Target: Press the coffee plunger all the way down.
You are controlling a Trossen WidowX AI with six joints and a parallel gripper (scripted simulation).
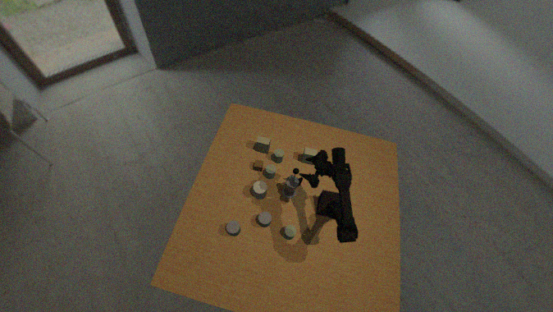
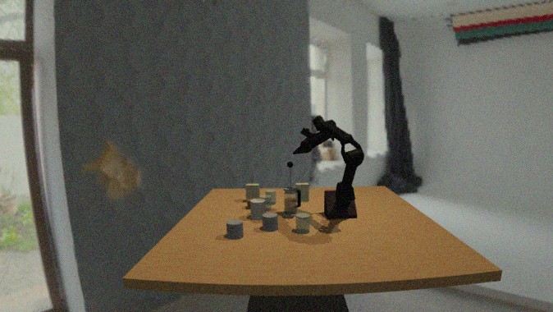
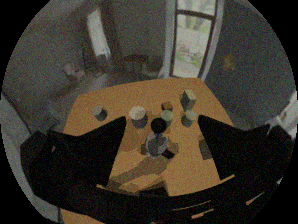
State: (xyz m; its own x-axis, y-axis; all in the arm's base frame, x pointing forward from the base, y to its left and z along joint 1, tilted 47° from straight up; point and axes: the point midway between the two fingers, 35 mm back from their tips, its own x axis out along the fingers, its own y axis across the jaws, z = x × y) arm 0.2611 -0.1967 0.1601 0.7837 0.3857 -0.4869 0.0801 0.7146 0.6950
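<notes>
My gripper tip is 20 cm above the coffee press, 1 cm to the left of it and 1 cm short of it.
</notes>
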